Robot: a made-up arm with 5 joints.
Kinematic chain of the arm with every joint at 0, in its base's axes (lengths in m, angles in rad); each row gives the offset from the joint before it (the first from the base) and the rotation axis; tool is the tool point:
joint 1: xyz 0 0 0.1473 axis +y
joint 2: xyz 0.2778 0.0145 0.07 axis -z
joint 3: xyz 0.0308 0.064 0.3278 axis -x
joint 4: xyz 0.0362 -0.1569 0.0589 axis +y
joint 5: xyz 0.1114 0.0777 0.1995 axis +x
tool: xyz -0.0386 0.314 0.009
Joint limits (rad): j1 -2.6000..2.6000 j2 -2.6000..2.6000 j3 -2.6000..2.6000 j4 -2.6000..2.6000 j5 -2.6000..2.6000
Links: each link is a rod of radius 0.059 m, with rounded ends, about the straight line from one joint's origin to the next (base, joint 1, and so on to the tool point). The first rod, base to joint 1, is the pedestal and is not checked.
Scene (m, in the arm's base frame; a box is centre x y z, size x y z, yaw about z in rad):
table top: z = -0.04
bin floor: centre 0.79 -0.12 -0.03 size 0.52 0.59 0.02 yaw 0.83
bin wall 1: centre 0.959 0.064 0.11 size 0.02 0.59 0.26 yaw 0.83
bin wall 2: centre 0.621 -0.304 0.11 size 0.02 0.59 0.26 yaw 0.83
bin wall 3: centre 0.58 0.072 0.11 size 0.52 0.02 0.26 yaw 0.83
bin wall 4: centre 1 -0.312 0.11 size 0.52 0.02 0.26 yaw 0.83
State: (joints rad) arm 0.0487 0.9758 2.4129 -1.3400 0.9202
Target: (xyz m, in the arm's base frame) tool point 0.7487 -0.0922 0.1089
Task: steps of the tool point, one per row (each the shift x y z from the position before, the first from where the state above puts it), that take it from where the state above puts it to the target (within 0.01 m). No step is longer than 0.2 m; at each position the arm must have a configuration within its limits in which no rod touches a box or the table.
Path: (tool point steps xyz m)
1: 0.0995 0.0085 -0.0464
2: 0.1162 -0.0168 -0.0061
3: 0.1153 -0.0422 0.0381
4: 0.0961 -0.0662 0.0791
5: 0.0610 -0.0870 0.1104
6: 0.0463 -0.0726 -0.0865
7: 0.0248 -0.0716 -0.0919
8: 0.0038 -0.0694 -0.0921
9: -0.0159 -0.0665 -0.0876

